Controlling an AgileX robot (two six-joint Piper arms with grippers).
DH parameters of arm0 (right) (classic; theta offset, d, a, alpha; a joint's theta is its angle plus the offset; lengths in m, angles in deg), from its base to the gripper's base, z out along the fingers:
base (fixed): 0 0 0 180
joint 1: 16.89 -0.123 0 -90
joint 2: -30.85 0 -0.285 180
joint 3: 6.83 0 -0.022 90
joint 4: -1.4 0.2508 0 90
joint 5: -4.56 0 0.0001 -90
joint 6: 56.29 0.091 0 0
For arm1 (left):
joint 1: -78.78 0.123 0 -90
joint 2: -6.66 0 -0.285 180
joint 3: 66.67 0 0.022 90
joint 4: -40.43 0.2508 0 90
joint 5: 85.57 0 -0.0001 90
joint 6: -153.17 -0.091 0 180
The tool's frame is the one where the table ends.
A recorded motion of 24 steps. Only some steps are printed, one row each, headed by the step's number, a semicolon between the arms.
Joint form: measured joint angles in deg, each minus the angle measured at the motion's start. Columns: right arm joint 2, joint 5, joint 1, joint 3, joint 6, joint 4; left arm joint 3, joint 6, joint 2, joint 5, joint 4, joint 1.
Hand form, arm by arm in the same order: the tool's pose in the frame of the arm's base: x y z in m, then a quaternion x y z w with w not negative. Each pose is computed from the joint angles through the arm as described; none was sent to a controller.
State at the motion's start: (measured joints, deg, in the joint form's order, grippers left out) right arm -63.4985 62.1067 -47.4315 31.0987 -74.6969 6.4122; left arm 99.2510 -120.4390 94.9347 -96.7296 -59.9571 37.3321
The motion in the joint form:
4: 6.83 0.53 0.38 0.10 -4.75 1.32; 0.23 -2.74 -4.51 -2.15 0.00 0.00
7: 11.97 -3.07 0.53 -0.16 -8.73 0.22; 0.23 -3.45 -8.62 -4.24 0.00 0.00
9: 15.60 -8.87 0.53 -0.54 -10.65 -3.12; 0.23 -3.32 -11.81 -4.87 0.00 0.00
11: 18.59 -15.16 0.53 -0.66 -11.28 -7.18; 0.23 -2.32 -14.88 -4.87 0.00 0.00
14: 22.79 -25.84 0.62 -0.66 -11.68 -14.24; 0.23 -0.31 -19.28 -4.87 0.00 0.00
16: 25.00 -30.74 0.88 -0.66 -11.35 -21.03; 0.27 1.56 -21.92 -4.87 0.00 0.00
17: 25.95 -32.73 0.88 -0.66 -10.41 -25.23; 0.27 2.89 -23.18 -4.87 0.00 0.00
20: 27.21 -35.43 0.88 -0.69 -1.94 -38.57; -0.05 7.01 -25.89 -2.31 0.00 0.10
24: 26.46 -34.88 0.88 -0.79 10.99 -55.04; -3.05 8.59 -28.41 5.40 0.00 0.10
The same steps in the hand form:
4: 0.2536 0.1375 0.3142 -0.19946 0.52033 0.04898 0.82890; 0.2443 -0.1884 0.3794 0.17300 0.74506 -0.16771 0.62196
7: 0.2397 0.1307 0.3357 -0.21903 0.49749 0.02319 0.83904; 0.2314 -0.1728 0.4003 0.15578 0.72738 -0.16315 0.64810
9: 0.2291 0.1297 0.3465 -0.25945 0.49113 0.00911 0.83150; 0.2199 -0.1614 0.4157 0.14285 0.71212 -0.17001 0.66601
11: 0.2198 0.1296 0.3514 -0.30373 0.49216 -0.00172 0.81580; 0.2079 -0.1507 0.4298 0.12833 0.69662 -0.18566 0.68101
14: 0.2067 0.1278 0.3529 -0.37627 0.50019 -0.02828 0.77938; 0.1897 -0.1347 0.4486 0.10447 0.67373 -0.21185 0.70021
16: 0.1988 0.1262 0.3535 -0.42599 0.48833 -0.05572 0.75958; 0.1782 -0.1245 0.4591 0.08657 0.65950 -0.23200 0.70975
17: 0.1948 0.1261 0.3535 -0.45090 0.47920 -0.06798 0.74996; 0.1726 -0.1196 0.4638 0.07574 0.65284 -0.24436 0.71298
20: 0.1874 0.1285 0.3513 -0.49981 0.46179 -0.07096 0.72932; 0.1591 -0.1123 0.4724 0.06245 0.63492 -0.29153 0.71273
24: 0.1845 0.1359 0.3432 -0.54957 0.44503 -0.05130 0.70519; 0.1447 -0.1155 0.4662 0.10365 0.62138 -0.34152 0.69750

